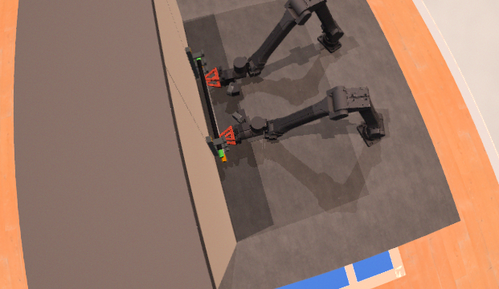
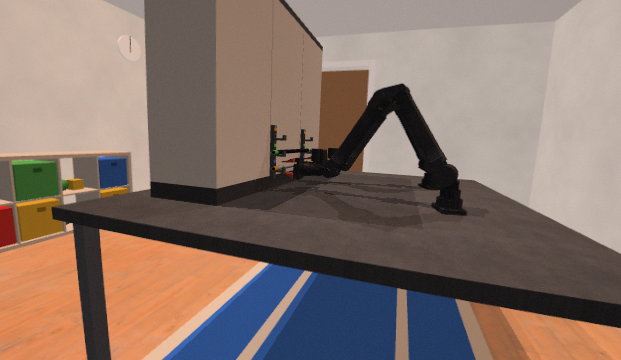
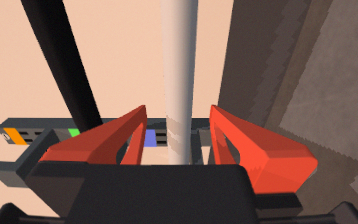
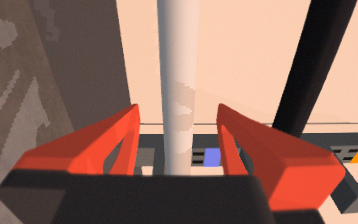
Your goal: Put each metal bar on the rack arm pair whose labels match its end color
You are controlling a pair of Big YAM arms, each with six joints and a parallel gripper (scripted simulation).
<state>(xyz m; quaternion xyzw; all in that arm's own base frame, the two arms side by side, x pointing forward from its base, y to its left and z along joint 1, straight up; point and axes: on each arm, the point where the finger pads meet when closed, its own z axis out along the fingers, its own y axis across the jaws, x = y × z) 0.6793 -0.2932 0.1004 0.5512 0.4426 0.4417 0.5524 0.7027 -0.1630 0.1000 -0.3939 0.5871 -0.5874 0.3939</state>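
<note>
My right hand is 10 mm short of the silver bar and 150 mm to the right of it. The rest, counted from my right hand: beige wall unit 200 mm ahead, 150 mm to the left, 350 mm above; black bar 10 mm ahead, 150 mm to the left, 70 mm above.
My left hand is 15 cm to the left of the silver bar. From my left hand the other things lie so: beige wall unit (19 cm ahead, 15 cm to the right, 35 cm above); black bar (15 cm to the right, 7 cm above).
</note>
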